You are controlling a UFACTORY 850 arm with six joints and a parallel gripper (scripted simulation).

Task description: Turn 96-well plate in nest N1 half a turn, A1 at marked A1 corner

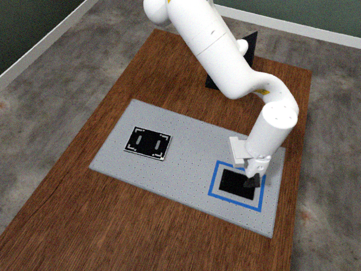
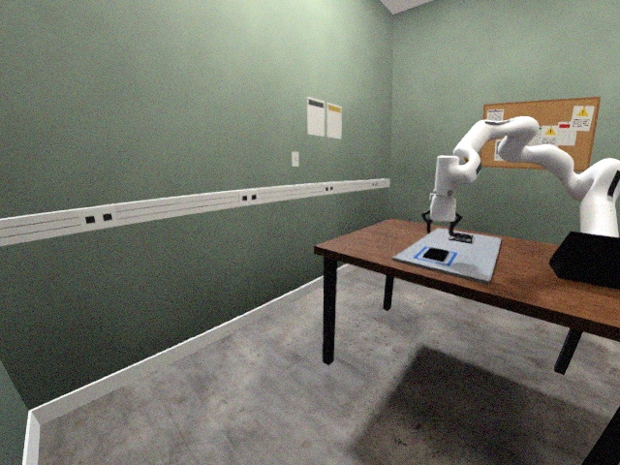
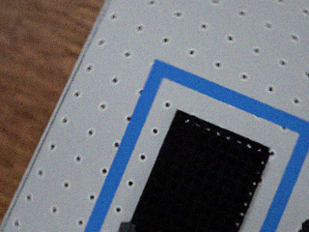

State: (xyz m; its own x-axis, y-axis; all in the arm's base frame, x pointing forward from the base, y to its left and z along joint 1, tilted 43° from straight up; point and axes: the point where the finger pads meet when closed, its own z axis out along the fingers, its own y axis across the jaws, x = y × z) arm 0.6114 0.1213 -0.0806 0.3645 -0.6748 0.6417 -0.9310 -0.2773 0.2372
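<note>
Right now the black 96-well plate is 100 mm below my hand. Also, from my hand: plate nest N1: 70 mm behind, 380 mm to the right, 100 mm below.
</note>
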